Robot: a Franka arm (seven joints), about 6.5 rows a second.
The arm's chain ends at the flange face. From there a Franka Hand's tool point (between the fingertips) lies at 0.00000 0.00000 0.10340 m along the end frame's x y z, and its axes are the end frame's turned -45 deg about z.
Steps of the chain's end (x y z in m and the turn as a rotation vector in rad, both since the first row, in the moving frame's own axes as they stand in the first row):
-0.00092 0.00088 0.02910 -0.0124 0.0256 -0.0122
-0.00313 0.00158 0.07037 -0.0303 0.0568 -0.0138
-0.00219 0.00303 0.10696 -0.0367 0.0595 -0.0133
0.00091 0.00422 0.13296 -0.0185 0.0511 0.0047
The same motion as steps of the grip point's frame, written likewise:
-0.00029 0.00274 0.02906 -0.0269 0.0093 -0.0122
-0.00135 0.00525 0.07016 -0.0616 0.0187 -0.0138
-0.00198 0.00761 0.10671 -0.0680 0.0161 -0.0133
0.00003 0.00872 0.13281 -0.0492 0.0231 0.0047

